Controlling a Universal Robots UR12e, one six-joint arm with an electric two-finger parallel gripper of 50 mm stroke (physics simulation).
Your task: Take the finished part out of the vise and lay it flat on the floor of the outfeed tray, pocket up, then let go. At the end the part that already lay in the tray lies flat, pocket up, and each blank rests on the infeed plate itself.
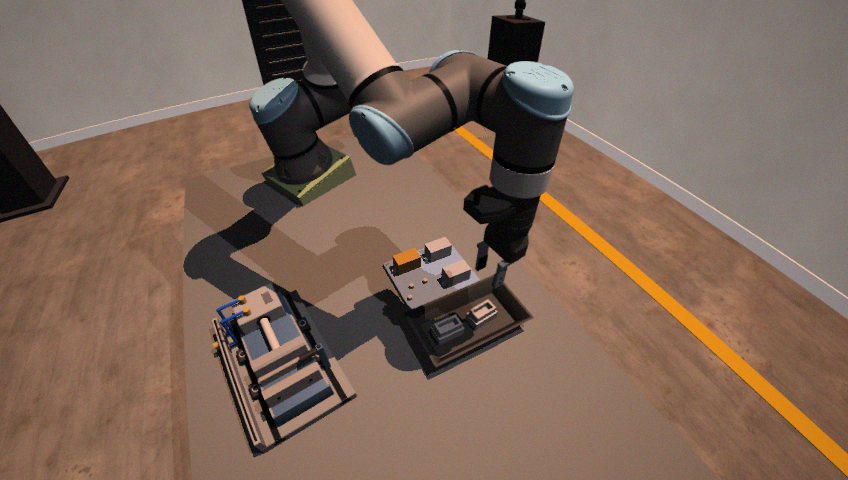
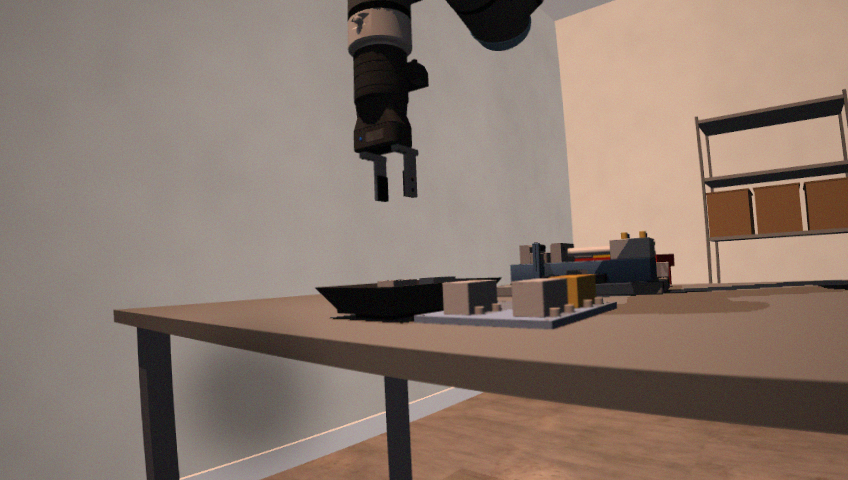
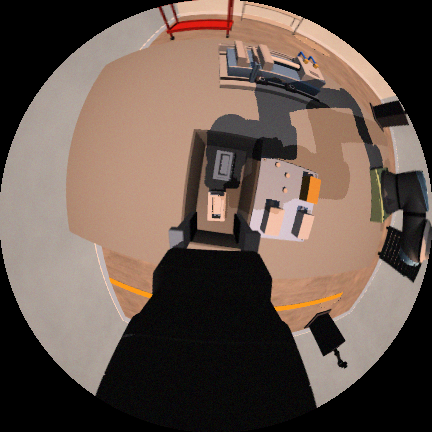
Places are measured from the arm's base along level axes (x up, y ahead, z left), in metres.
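Pixels of known places: gripper, fingertip midpoint: (image 1: 488, 276) (image 2: 395, 199) (image 3: 214, 221); arm's base, link origin: (image 1: 304, 164) (image 3: 386, 191).
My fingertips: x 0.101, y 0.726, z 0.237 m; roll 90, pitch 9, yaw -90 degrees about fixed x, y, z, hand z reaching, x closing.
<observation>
Ahead of a thing's pixels: the offset from my fingertips to its top centre. "spot": to the spot under its first point.
The finished part {dx -0.111, dy -0.001, dz +0.004 m} (image 1: 480, 313) (image 3: 211, 204) lies flat, pocket up, in the outfeed tray (image 1: 516, 304) (image 2: 380, 300) (image 3: 194, 170), lit pale. The other part {dx -0.111, dy +0.001, dz -0.080 m} (image 1: 447, 328) (image 3: 224, 165), in shadow, lies beside it, also flat and pocket up, with a gap between them. My gripper (image 1: 490, 273) (image 2: 396, 196) (image 3: 214, 221) is open and empty, well above the tray. Two pale blanks {dx -0.114, dy -0.219, dz +0.006 m} (image 1: 438, 249) {dx -0.114, dy -0.129, dz +0.010 m} (image 1: 456, 272) and an orange block {dx -0.114, dy -0.214, dz -0.083 m} (image 1: 407, 261) (image 3: 313, 190) stand upright on the infeed plate {dx -0.150, dy -0.167, dz -0.037 m} (image 1: 428, 291) (image 3: 272, 185). The vise {dx -0.059, dy -0.078, dz -0.420 m} (image 1: 300, 407) (image 3: 235, 65) shows no part between its jaws.
The infeed plate stands right next to the tray. Small pegs {spot: dx -0.142, dy -0.148, dz -0.065 m} (image 1: 424, 280) (image 3: 287, 175) rise from it. The vise has blue hoses {spot: dx -0.099, dy -0.172, dz -0.505 m} (image 1: 227, 324) at one end and stands apart from the tray. A shelf rack (image 2: 701, 202) stands beyond the table (image 2: 267, 333).
</observation>
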